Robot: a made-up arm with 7 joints.
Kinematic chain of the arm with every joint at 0, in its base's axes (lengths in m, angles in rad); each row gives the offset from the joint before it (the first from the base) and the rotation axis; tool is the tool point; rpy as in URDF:
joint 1: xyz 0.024 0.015 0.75 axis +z
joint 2: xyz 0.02 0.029 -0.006 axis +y
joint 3: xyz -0.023 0 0.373 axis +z
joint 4: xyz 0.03 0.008 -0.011 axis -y
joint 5: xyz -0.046 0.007 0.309 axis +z
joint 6: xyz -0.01 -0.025 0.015 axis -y
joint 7: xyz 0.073 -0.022 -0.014 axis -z
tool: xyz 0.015 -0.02 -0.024 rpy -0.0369 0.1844 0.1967
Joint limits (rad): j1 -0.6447..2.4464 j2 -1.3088..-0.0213 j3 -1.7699..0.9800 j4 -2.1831..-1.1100 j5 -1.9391..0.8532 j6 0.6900..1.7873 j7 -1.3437..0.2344
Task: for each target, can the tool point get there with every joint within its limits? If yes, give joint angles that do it. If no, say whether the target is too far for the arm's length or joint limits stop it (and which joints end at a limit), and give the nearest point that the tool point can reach.
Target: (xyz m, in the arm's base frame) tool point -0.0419 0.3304 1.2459
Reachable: yes | joints 0.4567 -0.6329 0.6653 -1.7944 -1.6376 1.6190 -0.5629
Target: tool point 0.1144 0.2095 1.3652
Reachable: yes | joints 2.1588 -0.4236 -0.4383 -1.2075 0.0416 1.5927 -0.6197
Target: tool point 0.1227 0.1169 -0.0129
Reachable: no: joint limits stop it (at a limit: joint 1, joint 2, joint 3, joint 4) | nearest point 0.3327 0.1102 0.6251 | short by 0.672 m
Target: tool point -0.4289 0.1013 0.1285
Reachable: no: joint limits stop it (at a limit: joint 1, joint 2, joint 3, joint 6) | nearest point -0.3867 -0.0707 0.6316 | short by 0.533 m
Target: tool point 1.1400 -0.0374 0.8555
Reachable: no: too far | nearest point 0.7134 -0.1173 0.8368 | short by 0.434 m
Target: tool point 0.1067 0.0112 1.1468
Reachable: yes | joints -0.1715 -0.9833 0.0619 -2.0461 0.1551 1.4258 -0.1269
